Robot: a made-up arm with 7 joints.
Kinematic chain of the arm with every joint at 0, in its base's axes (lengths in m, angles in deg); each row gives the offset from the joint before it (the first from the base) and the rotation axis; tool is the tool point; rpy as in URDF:
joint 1: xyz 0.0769 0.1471 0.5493 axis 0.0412 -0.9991 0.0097
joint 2: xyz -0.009 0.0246 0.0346 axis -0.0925 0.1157 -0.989
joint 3: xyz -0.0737 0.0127 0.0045 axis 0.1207 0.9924 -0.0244
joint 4: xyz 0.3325 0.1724 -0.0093 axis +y
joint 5: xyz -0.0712 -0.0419 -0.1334 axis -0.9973 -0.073 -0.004
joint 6: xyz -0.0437 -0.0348 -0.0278 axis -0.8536 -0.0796 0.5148
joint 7: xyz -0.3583 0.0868 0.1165 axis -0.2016 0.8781 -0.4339
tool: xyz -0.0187 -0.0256 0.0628 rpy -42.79 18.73 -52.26
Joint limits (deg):
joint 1: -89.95..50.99
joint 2: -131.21..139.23
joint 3: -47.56..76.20
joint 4: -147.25..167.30
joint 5: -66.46..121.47
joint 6: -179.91..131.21
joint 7: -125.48..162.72
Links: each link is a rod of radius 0.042 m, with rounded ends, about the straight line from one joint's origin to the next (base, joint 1, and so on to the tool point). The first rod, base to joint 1, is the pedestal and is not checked.
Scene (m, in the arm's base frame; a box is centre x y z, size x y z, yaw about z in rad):
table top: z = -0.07
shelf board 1: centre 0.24 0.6 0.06 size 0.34 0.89 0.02 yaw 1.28
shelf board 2: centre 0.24 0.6 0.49 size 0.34 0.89 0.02 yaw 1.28
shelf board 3: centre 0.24 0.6 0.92 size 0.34 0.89 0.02 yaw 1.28
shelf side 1: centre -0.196 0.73 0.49 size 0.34 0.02 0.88 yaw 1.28
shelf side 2: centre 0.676 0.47 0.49 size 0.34 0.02 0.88 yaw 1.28
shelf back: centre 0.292 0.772 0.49 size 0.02 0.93 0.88 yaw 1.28
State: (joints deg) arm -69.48 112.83 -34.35 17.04 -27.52 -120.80 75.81
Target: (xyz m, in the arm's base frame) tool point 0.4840 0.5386 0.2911
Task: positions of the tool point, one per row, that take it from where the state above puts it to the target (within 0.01 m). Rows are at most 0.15 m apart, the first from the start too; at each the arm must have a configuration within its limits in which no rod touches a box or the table.
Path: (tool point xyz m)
1: 0.3115 0.2943 0.5262
2: 0.3701 0.2567 0.4652
3: 0.3948 0.2168 0.3833
4: 0.3804 0.1923 0.2911
5: 0.4194 0.2579 0.2606
6: 0.4511 0.3416 0.2476
7: 0.4734 0.4374 0.2568
8: 0.4840 0.5386 0.2911

